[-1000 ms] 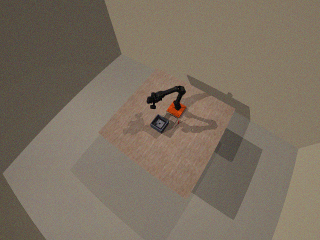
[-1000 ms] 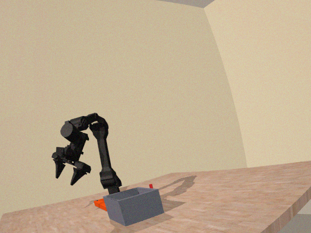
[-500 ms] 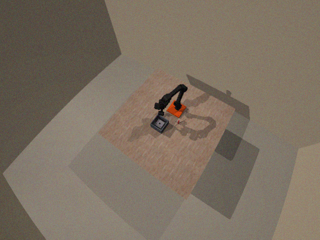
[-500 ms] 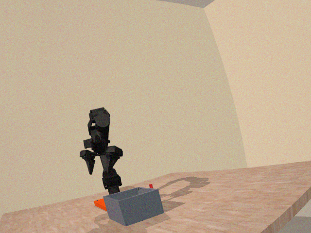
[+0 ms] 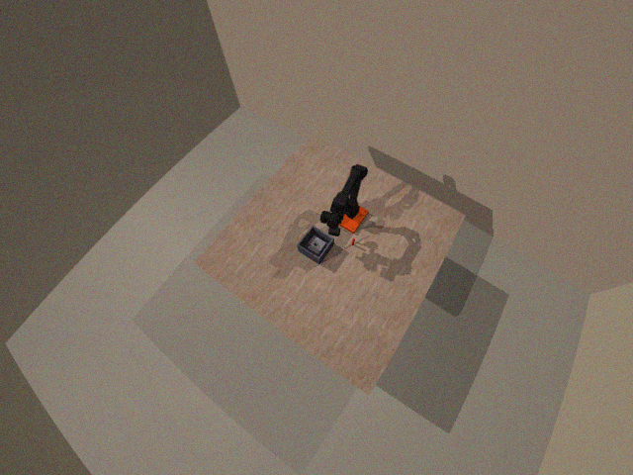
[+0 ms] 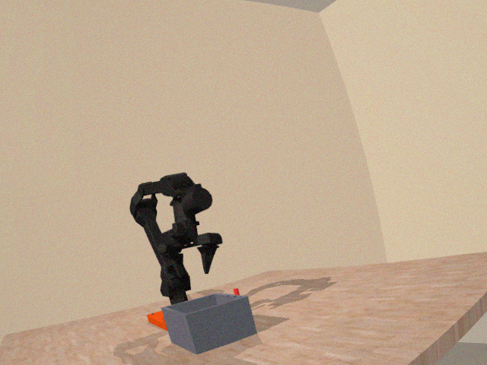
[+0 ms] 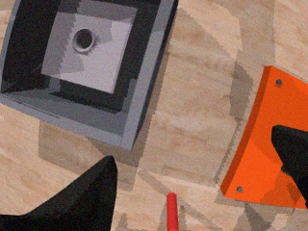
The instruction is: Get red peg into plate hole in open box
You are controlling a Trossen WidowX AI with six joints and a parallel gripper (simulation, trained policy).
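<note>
The red peg is 60 mm behind my gripper tip, 120 mm to the left of it and 110 mm below it. Also, from my gripper tip: grey box (120 mm ahead, 20 mm to the right, 130 mm below); then bottom plate (120 mm ahead, 20 mm to the right, 110 mm below).
</note>
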